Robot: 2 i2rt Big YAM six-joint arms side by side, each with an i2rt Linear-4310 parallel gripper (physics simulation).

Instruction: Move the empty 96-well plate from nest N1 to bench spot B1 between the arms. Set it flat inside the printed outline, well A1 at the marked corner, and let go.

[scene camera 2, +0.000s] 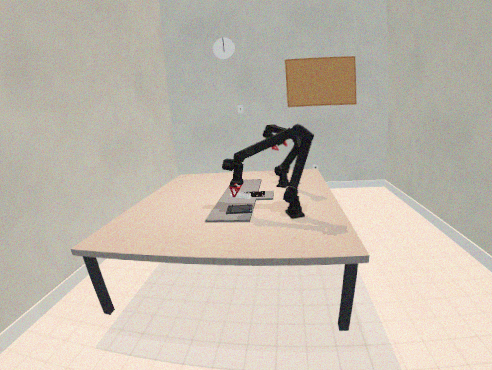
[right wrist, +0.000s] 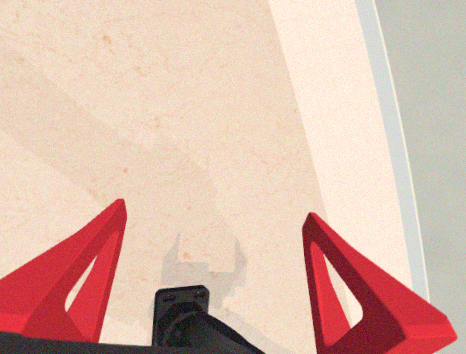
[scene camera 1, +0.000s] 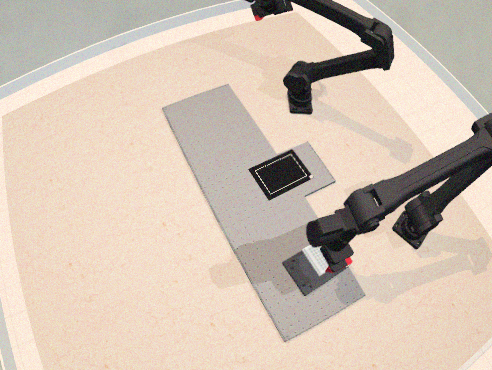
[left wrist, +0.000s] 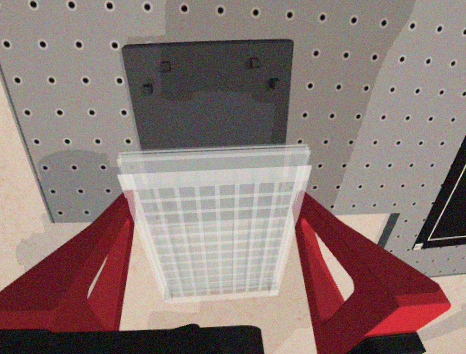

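Where they show: left gripper, fingertip midpoint: [scene camera 2: 235,194] [scene camera 1: 319,257] [left wrist: 217,197]; right gripper, fingertip midpoint: [scene camera 2: 282,148] [right wrist: 218,214] [scene camera 1: 275,11]; left arm's base, origin of the base link: [scene camera 2: 294,214] [scene camera 1: 409,230]; right arm's base, origin of the base link: [scene camera 2: 283,185] [right wrist: 178,322] [scene camera 1: 299,102].
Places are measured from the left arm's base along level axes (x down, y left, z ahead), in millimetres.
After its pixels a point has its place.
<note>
The clear 96-well plate [left wrist: 220,235] {y -176, x -126, z 310 mm} [scene camera 1: 315,260] {y -184, x -133, z 348 mm} [scene camera 2: 243,195] {y -148, x -119, z 283 mm} is held between the fingers of my left gripper [left wrist: 217,197] {y -181, x -119, z 329 mm} [scene camera 1: 339,265] [scene camera 2: 235,190] {y -181, x -119, z 329 mm}, raised above nest N1. The dark nest N1 [left wrist: 210,117] {y -185, x -25, z 338 mm} [scene camera 1: 300,280] {y -184, x -25, z 380 mm} [scene camera 2: 239,209] {y -159, x -25, z 315 mm} lies on the grey board with its pegs uncovered. Well A1 cannot be made out on the plate. Bench spot B1 [scene camera 1: 281,175] {y -451, x -14, z 152 mm} [left wrist: 452,220] {y -420, x -15, z 117 mm} [scene camera 2: 258,194] {y -430, x -15, z 116 mm} is a black rectangle with a thin white outline and a small pale corner mark [scene camera 1: 310,176] {y -380, x -15, z 89 mm} [left wrist: 418,246] {y -378, x -15, z 89 mm}. My right gripper [right wrist: 218,214] {y -831, x -288, z -243 mm} [scene camera 2: 280,145] {y -831, x -288, z -243 mm} is open and empty, high above the table.
The perforated grey board [scene camera 1: 210,150] {y -683, x -13, z 239 mm} [left wrist: 60,95] {y -81, x -13, z 389 mm} carries N1 and B1, with B1 partly on a side tab. The right arm's base [scene camera 1: 300,102] {y -591, x -43, z -124 mm} stands at the upper middle in scene camera 1, and the left arm's base [scene camera 1: 412,232] {y 4, x -50, z 33 mm} at the right.
</note>
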